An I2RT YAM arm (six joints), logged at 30 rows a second.
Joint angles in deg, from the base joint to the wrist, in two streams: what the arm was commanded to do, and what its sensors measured. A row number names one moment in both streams.
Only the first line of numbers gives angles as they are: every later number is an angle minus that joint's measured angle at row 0.
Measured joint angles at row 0:
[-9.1, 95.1, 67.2, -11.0, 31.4, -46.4]
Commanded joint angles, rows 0 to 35:
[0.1, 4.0, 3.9, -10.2, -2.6, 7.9]
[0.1, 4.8, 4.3, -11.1, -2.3, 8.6]
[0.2, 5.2, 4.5, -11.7, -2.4, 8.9]
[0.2, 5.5, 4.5, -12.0, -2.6, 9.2]
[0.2, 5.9, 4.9, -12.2, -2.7, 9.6]
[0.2, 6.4, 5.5, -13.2, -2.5, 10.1]
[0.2, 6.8, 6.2, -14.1, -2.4, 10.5]
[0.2, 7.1, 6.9, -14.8, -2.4, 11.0]
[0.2, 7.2, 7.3, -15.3, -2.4, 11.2]
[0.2, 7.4, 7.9, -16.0, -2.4, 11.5]
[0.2, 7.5, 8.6, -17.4, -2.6, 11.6]
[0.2, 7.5, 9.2, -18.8, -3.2, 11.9]
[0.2, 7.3, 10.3, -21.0, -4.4, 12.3]
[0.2, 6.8, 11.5, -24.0, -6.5, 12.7]
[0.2, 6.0, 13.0, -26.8, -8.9, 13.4]
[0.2, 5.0, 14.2, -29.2, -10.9, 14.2]
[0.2, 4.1, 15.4, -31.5, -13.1, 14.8]
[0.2, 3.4, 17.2, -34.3, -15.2, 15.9]
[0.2, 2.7, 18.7, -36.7, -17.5, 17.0]
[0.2, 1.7, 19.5, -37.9, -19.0, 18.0]
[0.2, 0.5, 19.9, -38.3, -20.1, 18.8]
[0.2, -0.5, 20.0, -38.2, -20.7, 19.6]
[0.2, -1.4, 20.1, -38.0, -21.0, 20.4]
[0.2, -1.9, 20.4, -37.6, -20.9, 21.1]
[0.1, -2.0, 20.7, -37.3, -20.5, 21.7]
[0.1, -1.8, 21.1, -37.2, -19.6, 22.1]
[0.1, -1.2, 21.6, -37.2, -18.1, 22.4]
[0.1, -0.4, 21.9, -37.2, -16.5, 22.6]
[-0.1, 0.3, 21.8, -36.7, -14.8, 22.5]
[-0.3, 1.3, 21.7, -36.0, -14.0, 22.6]
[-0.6, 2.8, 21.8, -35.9, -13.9, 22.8]
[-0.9, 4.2, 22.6, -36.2, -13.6, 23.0]
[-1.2, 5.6, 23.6, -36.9, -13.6, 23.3]
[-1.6, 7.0, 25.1, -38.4, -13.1, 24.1]
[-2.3, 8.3, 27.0, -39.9, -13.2, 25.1]
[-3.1, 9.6, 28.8, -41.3, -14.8, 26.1]
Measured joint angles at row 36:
[-0.9, 5.0, 22.8, -37.2, -15.2, 21.8]
